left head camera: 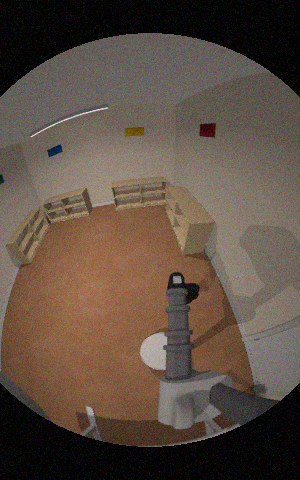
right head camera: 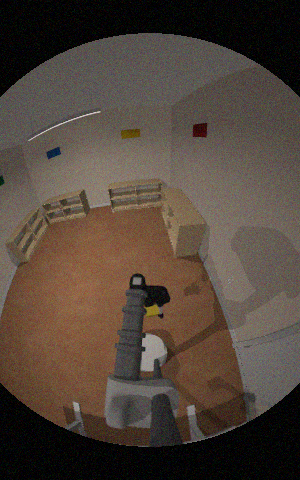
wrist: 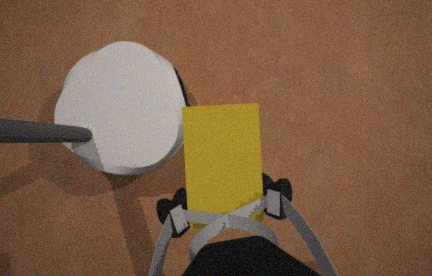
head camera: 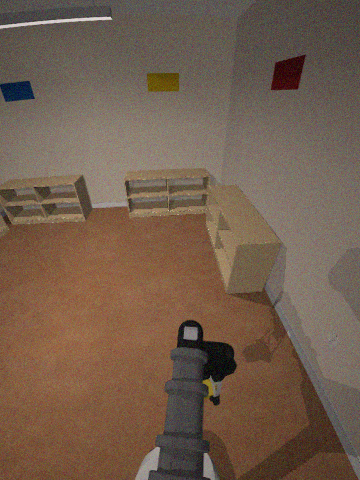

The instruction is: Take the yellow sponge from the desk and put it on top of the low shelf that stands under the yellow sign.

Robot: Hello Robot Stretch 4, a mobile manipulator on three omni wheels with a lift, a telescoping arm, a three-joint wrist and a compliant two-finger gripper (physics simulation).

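Seen in the pictures: gripper, between the fingertips: (right head camera: pixel 158 309) (wrist: pixel 223 196) (head camera: pixel 210 388); robot's base, origin of its link: (left head camera: pixel 160 349) (right head camera: pixel 146 351) (wrist: pixel 135 114).
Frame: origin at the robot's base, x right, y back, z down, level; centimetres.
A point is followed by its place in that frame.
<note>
The yellow sponge (wrist: pixel 223 157) @[z -72.5, x 4.9, y -31.1 cm] (head camera: pixel 208 388) (right head camera: pixel 152 311) @[z -72.5, x 5.4, y -29.9 cm] is between the two fingertips of my gripper (wrist: pixel 223 196) @[z -68.6, x 8.8, y -32.1 cm], which is shut on it and holds it above the floor. In the left head camera view the sponge is hidden behind the arm. The yellow sign (head camera: pixel 163 82) @[z -172.1, x -53.2, y -314.6 cm] (left head camera: pixel 134 131) @[z -171.3, x -52.8, y -314.7 cm] (right head camera: pixel 130 133) @[z -171.5, x -52.7, y -314.5 cm] hangs on the far wall. The low shelf (head camera: pixel 167 194) (left head camera: pixel 140 186) (right head camera: pixel 136 188) @[z -33.1, x -49.1, y -315.5 cm] stands under it against that wall, some way ahead of the gripper.
A shelf (head camera: pixel 257 265) @[z -34.2, x 54.0, y -136.6 cm] stands along the right wall under the red sign (head camera: pixel 288 73) @[z -172.9, x 61.8, y -196.7 cm], nearer than the far shelf and meeting its right end. Another shelf (head camera: pixel 45 219) @[z -3.8, x -232.6, y -236.4 cm] stands under the blue sign (head camera: pixel 17 91) @[z -172.3, x -238.1, y -277.3 cm]. The white round base (wrist: pixel 120 105) @[z -18.7, x -0.8, y -0.9 cm] is beside the sponge.
</note>
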